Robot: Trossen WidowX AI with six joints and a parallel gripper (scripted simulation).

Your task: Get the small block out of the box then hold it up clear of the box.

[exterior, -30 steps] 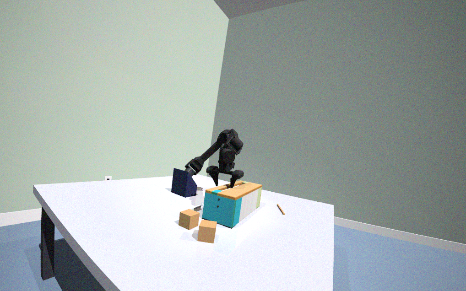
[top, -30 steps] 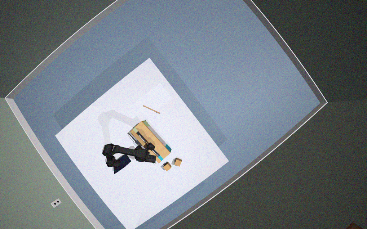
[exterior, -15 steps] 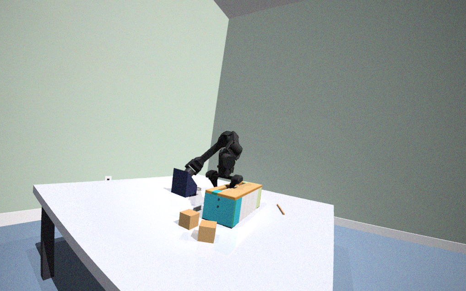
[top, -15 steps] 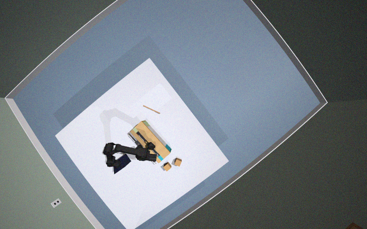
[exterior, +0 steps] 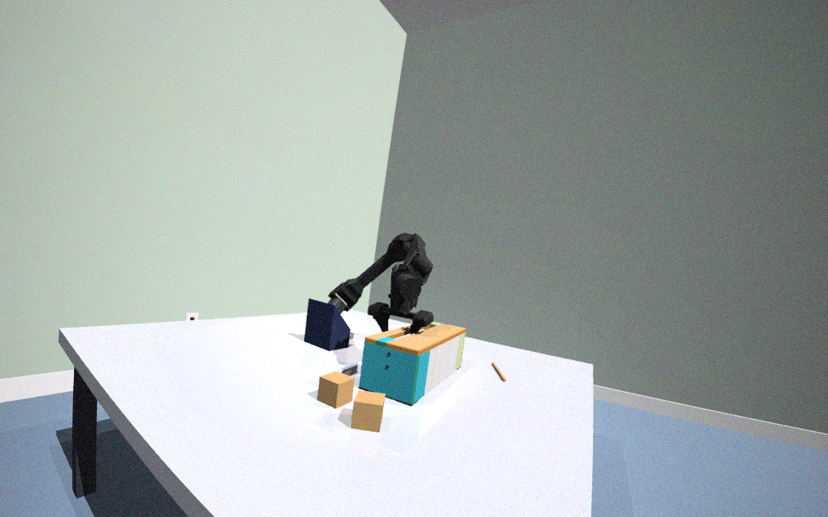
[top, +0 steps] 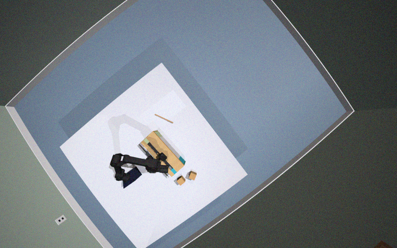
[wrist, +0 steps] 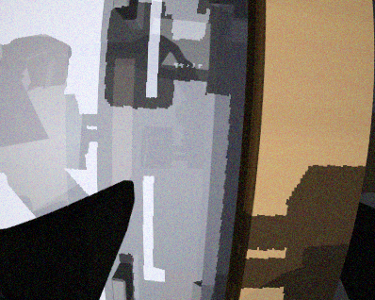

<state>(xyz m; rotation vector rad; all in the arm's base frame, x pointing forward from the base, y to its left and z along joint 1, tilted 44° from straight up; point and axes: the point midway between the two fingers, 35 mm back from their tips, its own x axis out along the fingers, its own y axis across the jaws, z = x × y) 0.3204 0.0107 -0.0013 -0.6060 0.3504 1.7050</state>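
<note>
The box lies 3 cm ahead of my gripper tip, 2 cm below it and 1 cm to the left of it. The rest, counted from my gripper tip: tan block (4 cm ahead, 3 cm to the left); thin tan stick (28 cm to the left, 20 cm ahead, 8 cm below).
</note>
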